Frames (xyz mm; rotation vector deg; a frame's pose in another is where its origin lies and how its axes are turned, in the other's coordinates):
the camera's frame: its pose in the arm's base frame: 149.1 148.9 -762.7 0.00 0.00 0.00
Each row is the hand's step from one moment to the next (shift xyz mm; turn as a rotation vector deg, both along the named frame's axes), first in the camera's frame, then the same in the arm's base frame.
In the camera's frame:
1: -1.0 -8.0 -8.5 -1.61 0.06 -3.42
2: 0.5 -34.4 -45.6 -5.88 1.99 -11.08
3: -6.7 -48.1 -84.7 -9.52 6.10 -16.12
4: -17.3 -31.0 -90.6 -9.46 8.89 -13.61
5: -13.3 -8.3 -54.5 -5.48 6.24 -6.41
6: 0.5 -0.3 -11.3 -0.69 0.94 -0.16
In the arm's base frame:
1: -1.0 -8.0 -8.5 -1.61 0.06 -3.42
2: 0.5 -34.4 -45.6 -5.88 1.99 -11.08
3: -6.7 -48.1 -84.7 -9.52 6.10 -16.12
4: -17.3 -31.0 -90.6 -9.46 8.89 -13.61
5: -13.3 -8.3 -54.5 -5.48 6.24 -6.41
6: 0.5 -0.3 -11.3 -0.69 0.94 -0.16

